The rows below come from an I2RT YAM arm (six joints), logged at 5 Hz.
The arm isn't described. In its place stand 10 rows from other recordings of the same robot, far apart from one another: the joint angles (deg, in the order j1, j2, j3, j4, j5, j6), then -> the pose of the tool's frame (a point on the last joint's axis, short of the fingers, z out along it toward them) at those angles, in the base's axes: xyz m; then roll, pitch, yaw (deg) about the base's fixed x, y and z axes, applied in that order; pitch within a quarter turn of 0, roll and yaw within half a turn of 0.
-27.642, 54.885, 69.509, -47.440, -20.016, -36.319 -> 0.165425, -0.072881, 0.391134, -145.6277, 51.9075, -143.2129
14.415, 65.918, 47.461, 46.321, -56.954, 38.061 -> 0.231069, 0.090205, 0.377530, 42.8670, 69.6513, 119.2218
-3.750, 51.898, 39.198, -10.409, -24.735, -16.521 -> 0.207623, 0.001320, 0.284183, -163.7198, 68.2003, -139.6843
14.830, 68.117, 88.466, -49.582, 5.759, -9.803 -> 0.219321, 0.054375, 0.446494, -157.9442, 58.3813, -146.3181
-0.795, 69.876, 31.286, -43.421, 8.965, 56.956 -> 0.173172, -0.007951, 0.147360, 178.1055, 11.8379, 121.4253
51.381, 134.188, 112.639, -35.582, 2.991, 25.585 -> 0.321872, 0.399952, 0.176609, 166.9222, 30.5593, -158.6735
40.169, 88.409, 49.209, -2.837, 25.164, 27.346 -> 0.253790, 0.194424, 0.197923, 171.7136, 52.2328, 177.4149
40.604, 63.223, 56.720, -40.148, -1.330, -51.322 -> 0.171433, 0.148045, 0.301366, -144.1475, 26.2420, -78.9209
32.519, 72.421, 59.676, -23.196, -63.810, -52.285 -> 0.206361, 0.169449, 0.316988, -129.1436, 65.7721, -25.7786
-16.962, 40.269, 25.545, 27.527, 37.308, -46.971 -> 0.156824, -0.070390, 0.302578, -74.1590, 49.7814, -132.7427
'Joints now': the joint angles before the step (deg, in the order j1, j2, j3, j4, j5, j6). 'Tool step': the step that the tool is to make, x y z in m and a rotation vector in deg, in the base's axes. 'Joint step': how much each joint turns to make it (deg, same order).
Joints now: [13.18, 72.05, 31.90, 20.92, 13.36, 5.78]
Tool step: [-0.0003, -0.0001, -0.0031, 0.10, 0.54, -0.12]
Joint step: [0.00, 0.30, -0.34, 0.08, 0.04, 0.25]
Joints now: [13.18, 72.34, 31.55, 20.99, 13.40, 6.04]
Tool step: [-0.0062, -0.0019, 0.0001, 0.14, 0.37, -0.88]
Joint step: [0.00, -1.79, -0.90, -1.34, 0.76, 0.53]
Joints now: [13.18, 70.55, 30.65, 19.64, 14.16, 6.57]
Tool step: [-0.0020, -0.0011, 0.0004, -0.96, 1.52, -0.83]
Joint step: [-0.01, -0.69, 0.39, -2.72, 0.98, -0.26]
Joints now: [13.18, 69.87, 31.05, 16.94, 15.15, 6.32]
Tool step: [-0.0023, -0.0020, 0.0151, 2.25, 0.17, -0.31]
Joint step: [-0.45, -2.53, 2.33, -5.05, -0.96, 2.08]
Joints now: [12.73, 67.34, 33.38, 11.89, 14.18, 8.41]
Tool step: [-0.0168, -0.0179, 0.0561, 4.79, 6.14, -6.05]
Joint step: [-3.36, -7.12, 11.95, -25.81, -0.09, 6.67]
